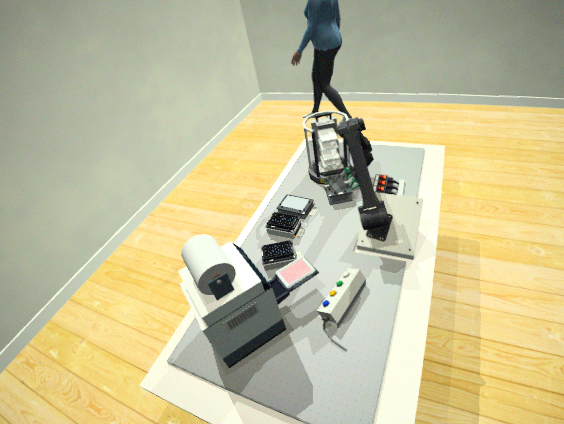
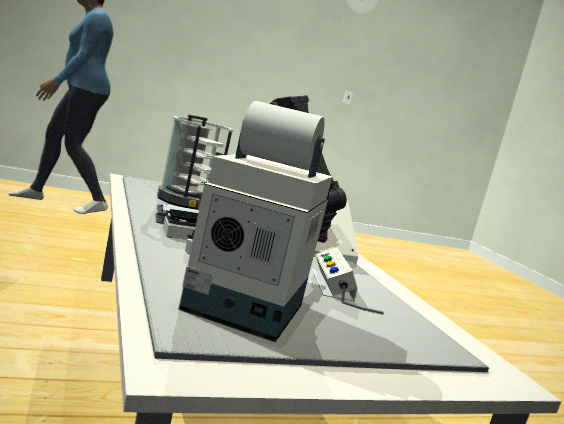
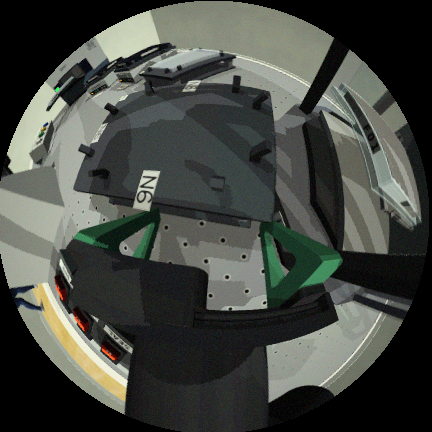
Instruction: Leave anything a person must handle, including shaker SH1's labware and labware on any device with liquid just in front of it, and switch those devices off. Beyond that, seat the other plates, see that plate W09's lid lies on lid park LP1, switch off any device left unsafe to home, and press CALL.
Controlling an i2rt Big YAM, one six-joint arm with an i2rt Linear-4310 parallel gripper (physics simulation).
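Frame: origin at the arm's base, x ahead, y down, z left, level; metres.
Where they show: gripper, between the fingertips: (image 3: 209, 217); arm's base, origin of its link: (image 1: 379, 225).
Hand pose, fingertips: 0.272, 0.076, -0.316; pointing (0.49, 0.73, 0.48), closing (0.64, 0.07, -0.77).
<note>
Things, the pixels of their top centre, and the offset from my fingertips, as dx, dy, dz. "*": a spot on its surface instead.
- dark pegged nest N6, centre of its top: (image 3: 153, 105) (image 1: 337, 182) +0.023, -0.069, +0.069
- pale flat piece, centre of its top: (image 3: 185, 55) (image 2: 182, 210) (image 1: 294, 202) +0.186, -0.036, +0.250
- pink-topped plate, centre of its top: (image 1: 295, 269) -0.058, -0.124, +0.691
- button box, centre of its top: (image 2: 338, 257) (image 1: 341, 288) -0.237, -0.077, +0.674
- piece marked F01, a spot on its surface: (image 3: 370, 140) * +0.078, -0.096, -0.044
- large sealer, centre of its top: (image 2: 290, 109) (image 1: 204, 248) +0.062, -0.449, +0.925
My gripper (image 1: 351, 179) (image 3: 209, 217) is open, its two green fingers low at the near edge of the dark pegged nest N6 (image 1: 340, 195) (image 3: 185, 145), which bears no plate. A pale flat piece (image 1: 296, 204) (image 3: 192, 62) lies on a dark pegged base. Two black well plates (image 1: 283, 222) (image 1: 278, 251) sit on small devices. A pink-topped plate (image 1: 297, 272) lies at the sealer's tray. The button box (image 1: 345, 295) (image 2: 336, 270) (image 3: 42, 141) has white, green, yellow and blue buttons. Several red switches (image 1: 383, 183) (image 3: 81, 320) stand near the arm base. Labels W09, SH1 and LP1 are not readable.
A round tower (image 1: 327, 145) (image 2: 195, 165) holding clear labware stands beside the gripper; a piece marked F01 (image 3: 370, 140) shows close by. A large sealer (image 1: 240, 300) (image 2: 250, 235) with a white roll stands at the table's other end. A person (image 1: 324, 45) (image 2: 85, 90) walks behind the table.
</note>
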